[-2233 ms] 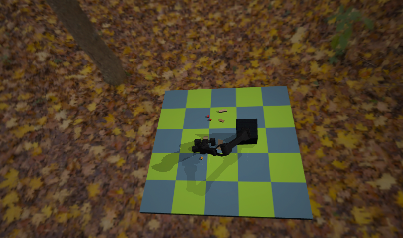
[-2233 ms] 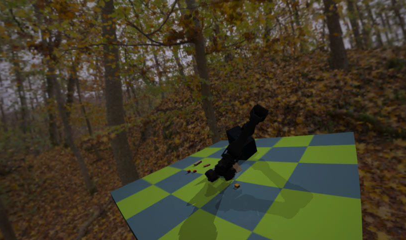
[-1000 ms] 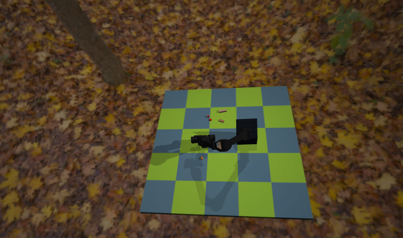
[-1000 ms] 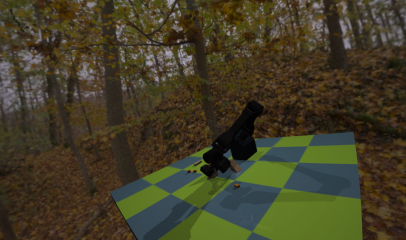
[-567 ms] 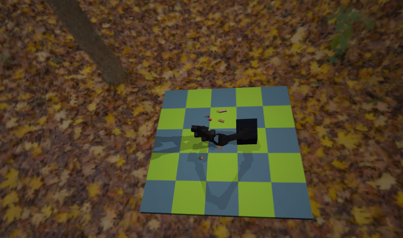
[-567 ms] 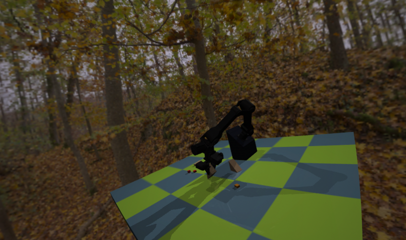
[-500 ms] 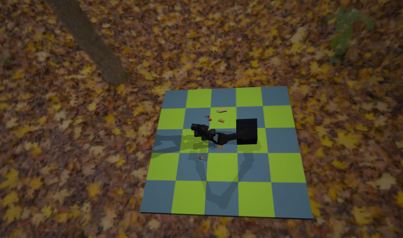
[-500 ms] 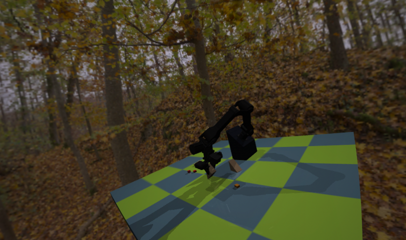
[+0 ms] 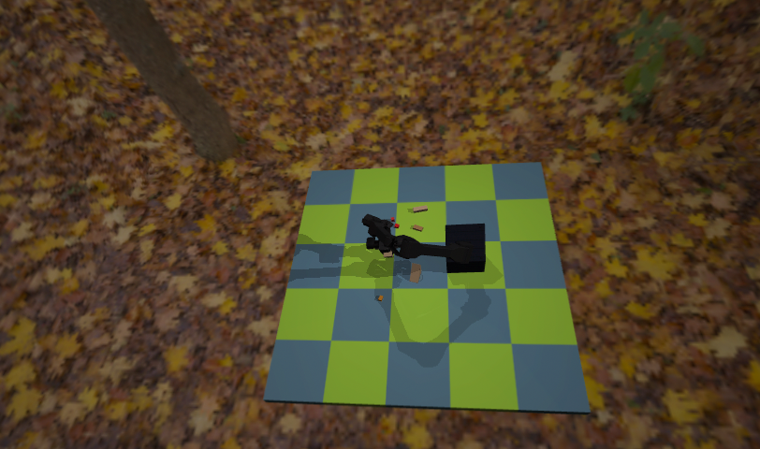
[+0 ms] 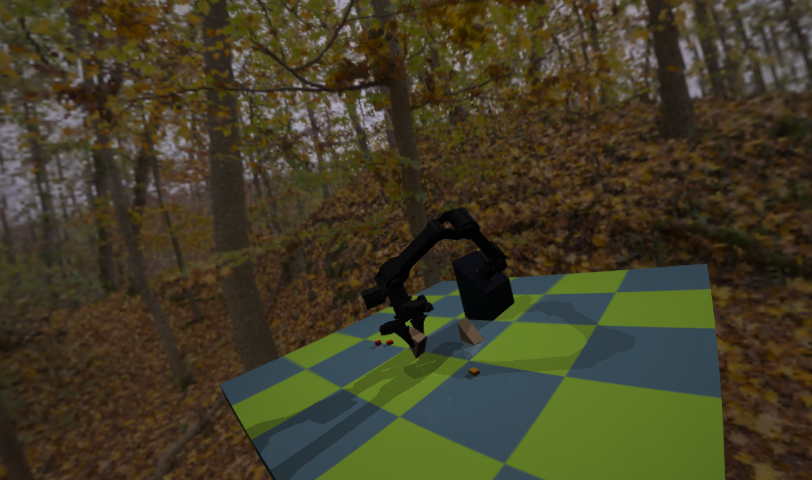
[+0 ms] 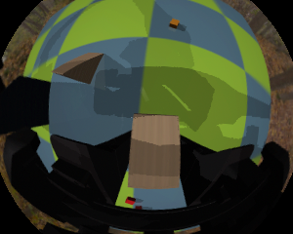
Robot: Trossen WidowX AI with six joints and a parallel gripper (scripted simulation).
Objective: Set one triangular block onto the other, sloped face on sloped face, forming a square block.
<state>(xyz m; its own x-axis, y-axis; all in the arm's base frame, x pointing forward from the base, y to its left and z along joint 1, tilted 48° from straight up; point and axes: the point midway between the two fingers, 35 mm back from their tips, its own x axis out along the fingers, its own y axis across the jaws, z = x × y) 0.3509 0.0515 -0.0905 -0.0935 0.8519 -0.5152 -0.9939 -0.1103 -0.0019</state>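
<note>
The triangular block is 1 cm above my gripper tip. Also, from my gripper tip: small orange cube (22 cm to the left, 4 cm below, 2 cm ahead).
</note>
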